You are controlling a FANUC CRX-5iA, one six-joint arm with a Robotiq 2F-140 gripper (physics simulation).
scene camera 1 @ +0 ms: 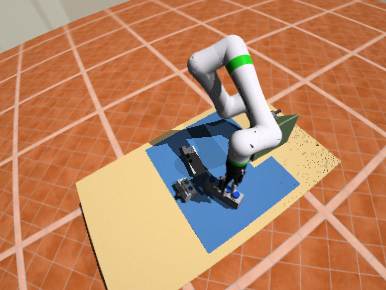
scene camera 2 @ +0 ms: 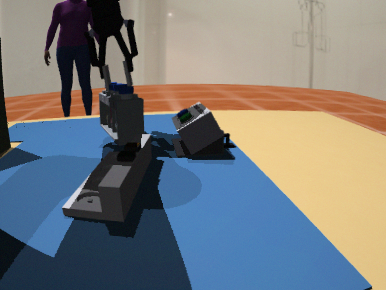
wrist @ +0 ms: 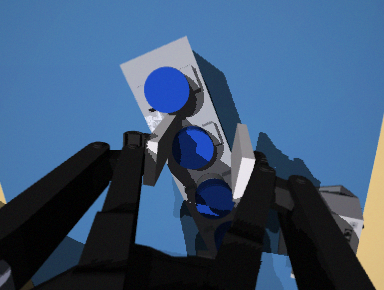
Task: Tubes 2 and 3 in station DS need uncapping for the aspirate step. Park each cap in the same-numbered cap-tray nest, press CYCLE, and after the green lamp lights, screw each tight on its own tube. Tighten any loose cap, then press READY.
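Frame: origin at the arm's base, x up, y left, z back, level; centimetres.
Where they show: gripper, between the fingertips: [scene camera 1: 227, 192] [wrist: 204, 134].
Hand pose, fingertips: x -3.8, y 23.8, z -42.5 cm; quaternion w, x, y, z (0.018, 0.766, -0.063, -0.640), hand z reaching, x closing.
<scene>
Each offset is from my fingertips to the top centre of the thing. Level surfaces: height alone.
A long grey rack @(dy -3.3, dx -0.6, dz +0.1 cm) [scene camera 1: 230, 202] [scene camera 2: 131, 116] [wrist: 172, 52] carries a row of blue caps. In the wrist view, the end cap @(dy +3.8, dx +1.4, dz +3.1 cm) [wrist: 166, 90] is brightly lit, the second cap @(dy -0.9, dx +1.3, dz +1.0 cm) [wrist: 194, 147] and third cap @(dy -5.8, dx +1.5, dz -1.0 cm) [wrist: 214, 199] are partly shaded, and a fourth cap @(dy -10.5, dx +1.2, dz -3.0 cm) [wrist: 223, 235] is mostly behind a finger. My gripper [scene camera 1: 228, 189] [scene camera 2: 118, 88] [wrist: 204, 134] is partly closed, its fingertips low at cap height on both sides of the second cap. A gap shows between that cap and the right finger. Tube numbers and the green lamp cannot be read.
A tilted grey box @(dy -16.7, dx -2.5, dz -17.6 cm) [scene camera 1: 185, 190] [scene camera 2: 201, 131] [wrist: 342, 205] stands beside the rack, with green and blue round parts on top. A long grey unit @(dy -33.1, dx -5.5, dz -3.4 cm) [scene camera 1: 195, 167] [scene camera 2: 112, 195] lies close by on the blue mat @(dx -10.9 cm) [scene camera 1: 277, 177]. A green panel [scene camera 1: 282, 136] stands behind the arm.
</scene>
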